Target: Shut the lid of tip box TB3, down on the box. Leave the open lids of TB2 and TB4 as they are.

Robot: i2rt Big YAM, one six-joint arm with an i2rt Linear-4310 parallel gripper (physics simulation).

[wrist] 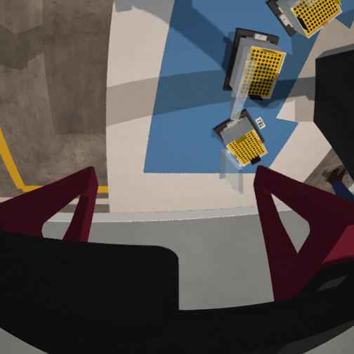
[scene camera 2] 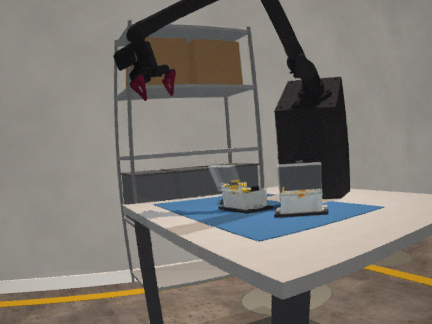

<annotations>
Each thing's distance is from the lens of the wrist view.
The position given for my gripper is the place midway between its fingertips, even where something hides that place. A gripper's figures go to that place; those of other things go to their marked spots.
my gripper (wrist: 175, 174): 0.13 m
yellow tip rack (wrist: 247, 148): 0.64 m
</annotations>
